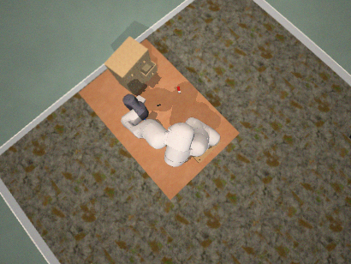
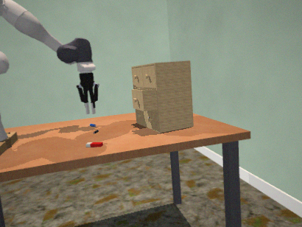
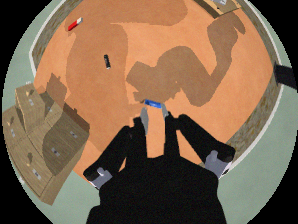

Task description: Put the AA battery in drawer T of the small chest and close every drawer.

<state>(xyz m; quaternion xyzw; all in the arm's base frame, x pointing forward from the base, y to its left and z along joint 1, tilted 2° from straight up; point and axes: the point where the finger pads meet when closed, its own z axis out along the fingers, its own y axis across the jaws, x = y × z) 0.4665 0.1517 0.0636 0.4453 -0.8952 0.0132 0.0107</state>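
Now: the blue AA battery 10 cm below my hand. Round my hand: white cylinder (6 cm behind, 42 cm to the right, 10 cm below); then small black piece (1 cm behind, 18 cm to the right, 10 cm below); then drawer (26 cm ahead, 32 cm to the right, 3 cm above).
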